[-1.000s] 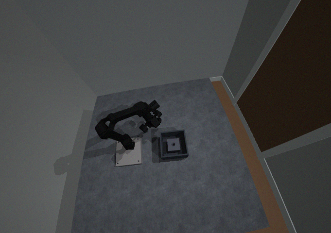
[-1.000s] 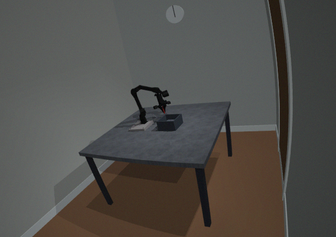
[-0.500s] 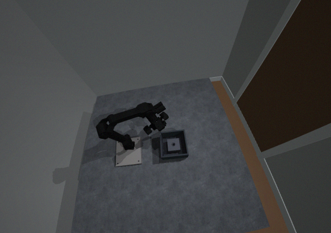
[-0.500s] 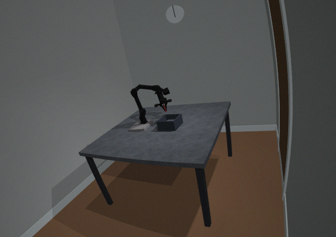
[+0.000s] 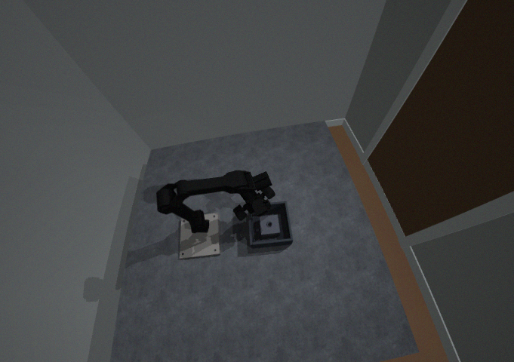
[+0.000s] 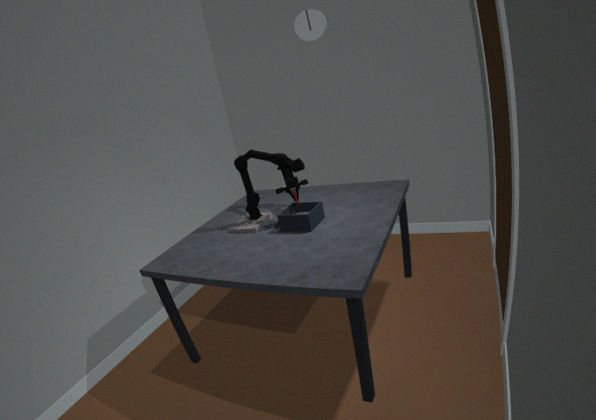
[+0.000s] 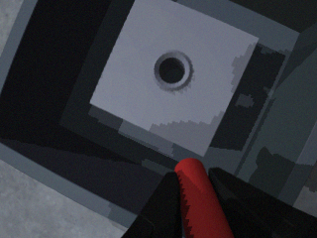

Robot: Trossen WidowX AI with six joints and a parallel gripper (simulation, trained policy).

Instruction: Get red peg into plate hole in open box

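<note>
Now: gripper tip 10 mm past the red peg, 10 mm to the right of it and 30 mm below it. Also, from my gripper tip: light grey plate (40 mm ahead, 40 mm to the right, 80 mm below); dark box (40 mm ahead, 40 mm to the right, 100 mm below).
</note>
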